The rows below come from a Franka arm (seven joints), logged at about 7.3 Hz.
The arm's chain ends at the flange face. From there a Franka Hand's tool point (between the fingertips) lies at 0.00 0.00 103.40 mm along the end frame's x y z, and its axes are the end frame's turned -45 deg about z.
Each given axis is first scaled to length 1.
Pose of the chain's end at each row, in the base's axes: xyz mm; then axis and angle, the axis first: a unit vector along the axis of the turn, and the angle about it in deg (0 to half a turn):
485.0 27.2 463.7 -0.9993 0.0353 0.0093 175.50
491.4 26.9 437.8 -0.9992 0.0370 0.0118 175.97
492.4 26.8 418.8 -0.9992 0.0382 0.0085 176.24
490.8 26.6 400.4 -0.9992 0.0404 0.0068 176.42
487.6 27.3 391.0 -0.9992 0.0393 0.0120 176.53
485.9 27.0 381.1 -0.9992 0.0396 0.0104 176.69
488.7 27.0 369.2 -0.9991 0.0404 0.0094 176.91
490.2 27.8 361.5 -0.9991 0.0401 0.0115 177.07
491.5 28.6 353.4 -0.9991 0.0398 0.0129 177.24
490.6 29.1 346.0 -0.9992 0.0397 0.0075 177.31
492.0 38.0 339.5 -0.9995 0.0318 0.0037 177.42
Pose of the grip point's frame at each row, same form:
483.4 35.4 360.6 -0.9368 -0.3498 -0.0064 175.43
489.2 34.3 334.7 -0.9374 -0.3482 -0.0026 175.76
490.9 33.6 315.6 -0.9378 -0.3471 -0.0047 176.15
489.7 33.1 297.2 -0.9386 -0.3450 -0.0057 176.39
485.4 33.7 287.8 -0.9382 -0.3461 -0.0005 176.27
484.0 33.1 277.9 -0.9383 -0.3458 -0.0014 176.49
487.0 32.6 266.0 -0.9386 -0.3450 -0.0016 176.73
488.0 33.2 258.3 -0.9385 -0.3453 0.0008 176.79
489.0 33.7 250.2 -0.9384 -0.3456 0.0027 176.88
489.2 34.0 242.7 -0.9383 -0.3457 -0.0021 177.19
491.4 42.7 236.2 -0.9356 -0.3531 -0.0052 177.45

